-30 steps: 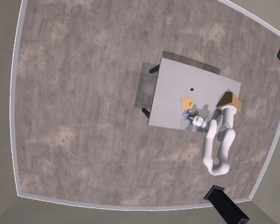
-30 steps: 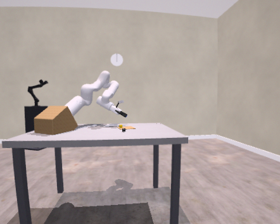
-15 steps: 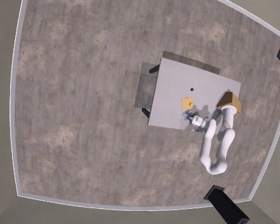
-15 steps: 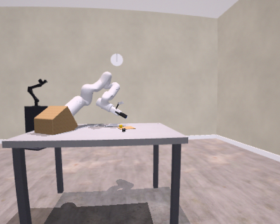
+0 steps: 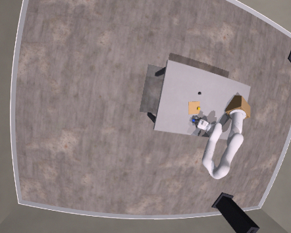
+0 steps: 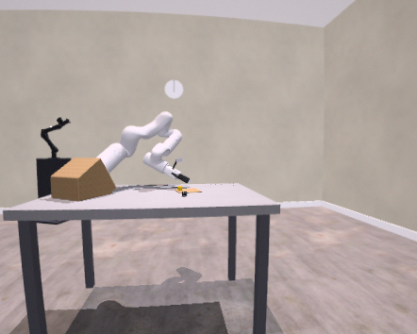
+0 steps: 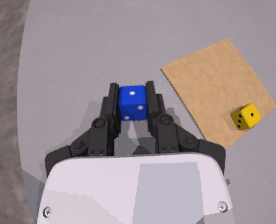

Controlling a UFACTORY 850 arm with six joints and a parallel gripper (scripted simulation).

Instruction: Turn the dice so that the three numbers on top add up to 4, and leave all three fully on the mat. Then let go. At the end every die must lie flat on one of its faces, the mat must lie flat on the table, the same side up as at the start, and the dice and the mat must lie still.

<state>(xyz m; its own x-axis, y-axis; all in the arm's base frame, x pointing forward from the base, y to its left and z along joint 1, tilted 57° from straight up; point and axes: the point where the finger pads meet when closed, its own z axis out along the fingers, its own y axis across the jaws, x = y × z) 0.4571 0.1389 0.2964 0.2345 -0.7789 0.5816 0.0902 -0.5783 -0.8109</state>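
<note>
My hand is 5 cm short of the tan mat, 13 cm to the left of it and 5 cm above it. Also, from my hand: yellow die: 15 cm to the right, 4 cm below; then black die: 8 cm ahead, 30 cm to the right, 4 cm below; then blue die: 1 cm ahead, 1 cm below.
</note>
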